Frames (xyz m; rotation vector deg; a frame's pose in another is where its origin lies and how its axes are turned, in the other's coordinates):
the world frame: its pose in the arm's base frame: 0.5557 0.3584 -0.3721 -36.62 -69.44 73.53
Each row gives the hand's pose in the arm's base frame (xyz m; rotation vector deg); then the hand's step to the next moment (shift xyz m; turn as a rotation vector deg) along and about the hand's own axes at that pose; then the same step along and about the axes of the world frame.
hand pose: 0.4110 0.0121 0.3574 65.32 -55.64 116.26
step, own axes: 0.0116 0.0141 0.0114 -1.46 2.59 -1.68
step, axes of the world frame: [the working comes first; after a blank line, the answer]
step, axes of the arm's base frame: -0.0112 -0.0153 0.0101 -2.11 -0.25 -2.67

-0.0095 -0.0087 0.0172 -0.75 3.11 1.18
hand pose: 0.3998 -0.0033 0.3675 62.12 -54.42 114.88
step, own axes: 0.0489 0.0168 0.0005 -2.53 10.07 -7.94
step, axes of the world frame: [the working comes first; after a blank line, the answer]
step, axes of the arm's base frame: -0.0348 0.0009 0.0382 -10.16 0.85 -8.18

0.0180 -0.0214 0.0435 -0.23 11.28 6.61
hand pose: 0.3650 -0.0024 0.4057 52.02 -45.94 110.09
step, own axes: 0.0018 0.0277 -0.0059 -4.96 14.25 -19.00
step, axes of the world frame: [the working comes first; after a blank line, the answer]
step, axes of the arm's base frame: -0.0267 -0.0067 -0.0068 -16.07 6.81 -16.85

-0.0044 0.0143 0.0241 3.55 22.67 7.89
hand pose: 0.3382 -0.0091 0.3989 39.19 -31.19 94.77
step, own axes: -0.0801 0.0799 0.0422 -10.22 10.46 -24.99
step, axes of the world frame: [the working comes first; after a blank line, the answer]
step, axes of the arm's base frame: -0.0628 -0.1003 -0.0243 -12.54 7.89 -24.87

-0.0922 0.0206 0.0753 1.52 28.85 1.92
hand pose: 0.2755 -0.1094 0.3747 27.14 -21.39 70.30
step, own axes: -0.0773 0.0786 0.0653 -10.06 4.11 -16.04
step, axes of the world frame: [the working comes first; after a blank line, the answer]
step, axes of the arm's base frame: -0.0993 -0.0765 0.0266 -6.61 1.57 -18.14

-0.0484 -0.0060 0.1185 -3.20 19.11 0.12
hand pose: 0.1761 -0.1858 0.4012 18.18 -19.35 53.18
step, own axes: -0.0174 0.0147 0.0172 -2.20 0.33 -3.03
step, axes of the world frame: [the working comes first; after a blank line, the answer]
step, axes of the arm's base frame: -0.0242 -0.0113 0.0101 -1.05 -0.17 -3.61

-0.0038 -0.0029 0.0281 -1.13 3.58 -0.10
